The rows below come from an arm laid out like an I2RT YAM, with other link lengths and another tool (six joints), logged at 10 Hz.
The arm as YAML. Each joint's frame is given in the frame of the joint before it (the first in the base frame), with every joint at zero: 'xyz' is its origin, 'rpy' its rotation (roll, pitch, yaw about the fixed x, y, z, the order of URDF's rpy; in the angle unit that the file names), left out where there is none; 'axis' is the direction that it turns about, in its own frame. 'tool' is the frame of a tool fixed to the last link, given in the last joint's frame.
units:
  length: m
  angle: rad
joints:
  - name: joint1
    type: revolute
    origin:
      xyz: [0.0, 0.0, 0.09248]
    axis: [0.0, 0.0, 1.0]
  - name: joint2
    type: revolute
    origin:
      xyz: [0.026, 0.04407, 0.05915]
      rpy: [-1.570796, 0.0, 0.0]
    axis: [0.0, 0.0, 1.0]
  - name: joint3
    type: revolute
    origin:
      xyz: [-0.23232, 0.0, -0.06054]
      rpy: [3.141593, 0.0, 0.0]
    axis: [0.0, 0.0, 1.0]
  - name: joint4
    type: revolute
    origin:
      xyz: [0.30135, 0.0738, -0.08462]
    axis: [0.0, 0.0, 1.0]
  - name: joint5
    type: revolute
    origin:
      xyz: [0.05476, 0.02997, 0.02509]
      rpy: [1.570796, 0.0, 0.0]
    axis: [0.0, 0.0, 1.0]
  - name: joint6
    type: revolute
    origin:
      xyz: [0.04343, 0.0, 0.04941]
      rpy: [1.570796, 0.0, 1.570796]
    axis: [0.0, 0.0, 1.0]
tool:
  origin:
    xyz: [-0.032, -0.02, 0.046]
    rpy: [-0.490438, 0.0, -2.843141]
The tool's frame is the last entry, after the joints.
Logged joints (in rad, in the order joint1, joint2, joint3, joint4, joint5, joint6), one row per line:
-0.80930 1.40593 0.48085 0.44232 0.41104 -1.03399
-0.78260 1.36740 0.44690 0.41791 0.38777 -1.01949
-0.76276 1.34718 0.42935 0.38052 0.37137 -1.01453
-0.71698 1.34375 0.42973 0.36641 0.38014 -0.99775
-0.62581 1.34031 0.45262 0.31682 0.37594 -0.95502
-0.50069 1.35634 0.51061 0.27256 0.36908 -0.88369
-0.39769 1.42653 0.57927 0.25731 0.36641 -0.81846
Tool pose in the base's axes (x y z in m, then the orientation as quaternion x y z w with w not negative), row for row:
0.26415 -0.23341 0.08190 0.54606 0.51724 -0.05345 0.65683
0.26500 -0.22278 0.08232 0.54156 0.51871 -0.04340 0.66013
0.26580 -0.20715 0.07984 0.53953 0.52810 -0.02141 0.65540
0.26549 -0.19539 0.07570 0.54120 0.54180 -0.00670 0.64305
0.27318 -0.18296 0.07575 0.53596 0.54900 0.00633 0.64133
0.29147 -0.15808 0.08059 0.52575 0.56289 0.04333 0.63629
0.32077 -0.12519 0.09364 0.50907 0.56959 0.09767 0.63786
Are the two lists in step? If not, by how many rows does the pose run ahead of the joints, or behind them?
The pose runs 1 row behind the joints: the pose in row i belongs to the joints in row i - 1.
